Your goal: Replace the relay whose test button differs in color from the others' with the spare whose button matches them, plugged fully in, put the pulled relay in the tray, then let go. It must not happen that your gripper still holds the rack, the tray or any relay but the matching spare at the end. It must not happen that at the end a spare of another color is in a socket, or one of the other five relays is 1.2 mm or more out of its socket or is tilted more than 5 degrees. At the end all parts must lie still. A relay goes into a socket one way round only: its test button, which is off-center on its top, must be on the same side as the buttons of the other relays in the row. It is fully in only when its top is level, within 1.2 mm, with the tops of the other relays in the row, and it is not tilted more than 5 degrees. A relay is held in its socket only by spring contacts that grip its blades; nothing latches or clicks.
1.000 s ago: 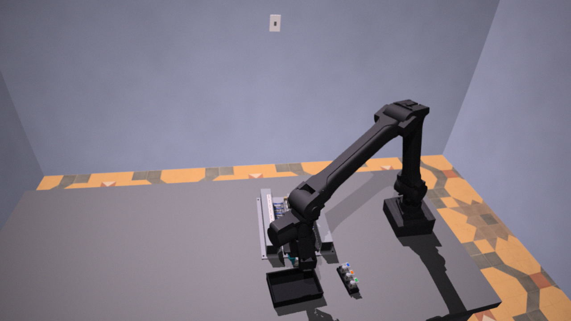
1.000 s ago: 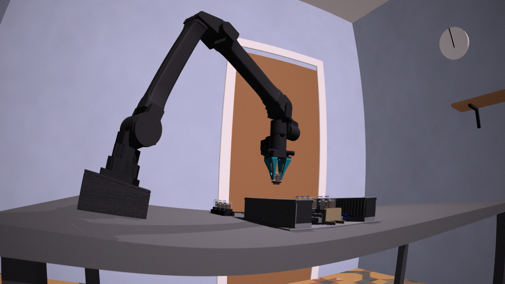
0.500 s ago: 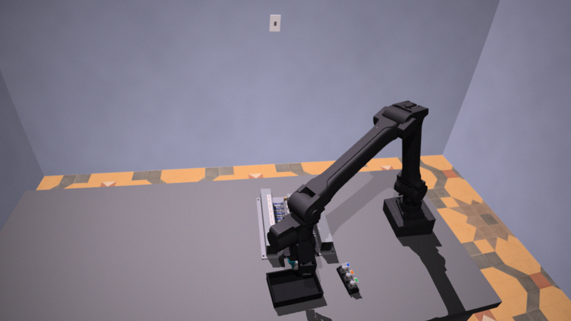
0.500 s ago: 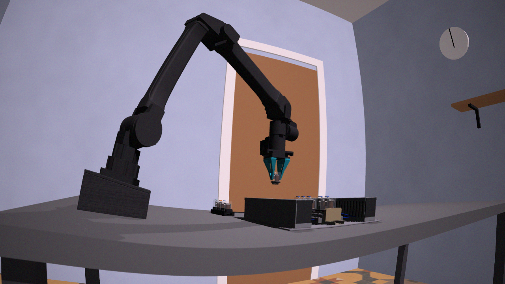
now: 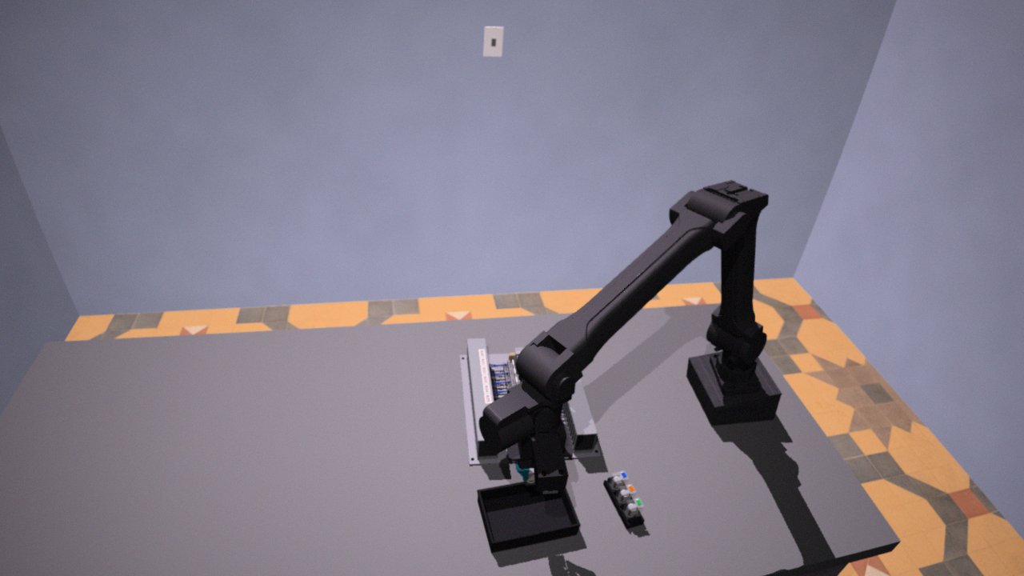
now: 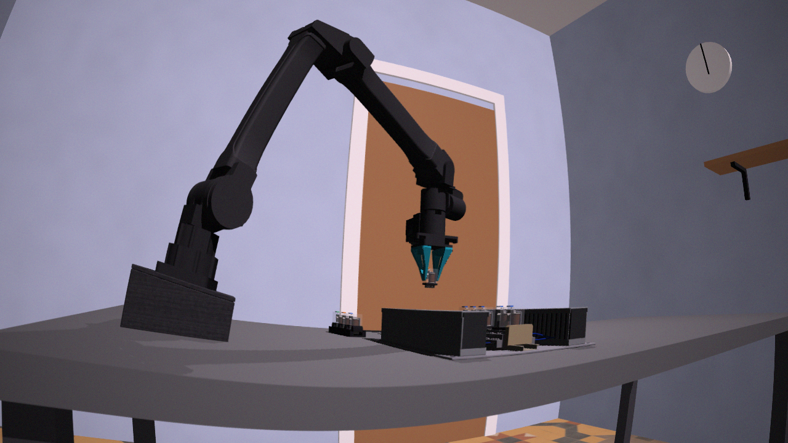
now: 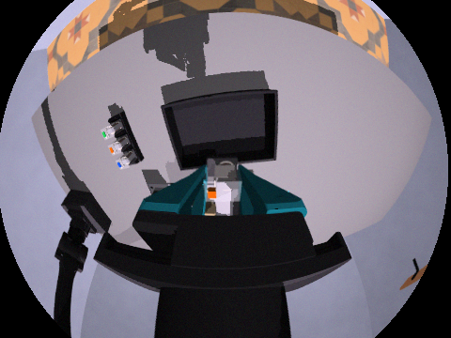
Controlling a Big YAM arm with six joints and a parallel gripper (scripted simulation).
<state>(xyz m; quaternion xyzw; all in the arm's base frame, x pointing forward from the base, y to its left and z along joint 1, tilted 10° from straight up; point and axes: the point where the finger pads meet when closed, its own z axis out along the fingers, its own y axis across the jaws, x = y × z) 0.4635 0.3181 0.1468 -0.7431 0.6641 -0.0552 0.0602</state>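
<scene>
My gripper is now 12 cm above the black tray.
</scene>
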